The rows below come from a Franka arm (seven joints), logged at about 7 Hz.
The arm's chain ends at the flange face. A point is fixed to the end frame.
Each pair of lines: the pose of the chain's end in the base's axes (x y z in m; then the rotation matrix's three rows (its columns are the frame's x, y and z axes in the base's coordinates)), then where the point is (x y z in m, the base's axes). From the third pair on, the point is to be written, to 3 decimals.
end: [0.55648 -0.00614 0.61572], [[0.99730 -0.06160 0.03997], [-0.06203 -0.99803 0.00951], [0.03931 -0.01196 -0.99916]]
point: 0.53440 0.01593 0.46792
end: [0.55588 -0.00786 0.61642], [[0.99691 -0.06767 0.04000], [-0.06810 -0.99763 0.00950], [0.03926 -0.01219 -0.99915]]
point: 0.53393 0.01438 0.46863
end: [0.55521 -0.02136 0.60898], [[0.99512 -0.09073 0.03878], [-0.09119 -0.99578 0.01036], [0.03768 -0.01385 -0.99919]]
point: 0.534 0.002 0.461
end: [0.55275 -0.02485 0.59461], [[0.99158 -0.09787 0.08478], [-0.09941 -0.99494 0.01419], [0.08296 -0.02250 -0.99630]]
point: 0.538 -0.001 0.446
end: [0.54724 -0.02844 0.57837], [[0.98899 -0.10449 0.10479], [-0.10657 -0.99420 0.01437], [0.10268 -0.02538 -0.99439]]
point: 0.536 -0.004 0.430
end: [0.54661 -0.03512 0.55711], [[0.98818 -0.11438 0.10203], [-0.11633 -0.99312 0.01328], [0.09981 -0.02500 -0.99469]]
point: 0.535 -0.011 0.408
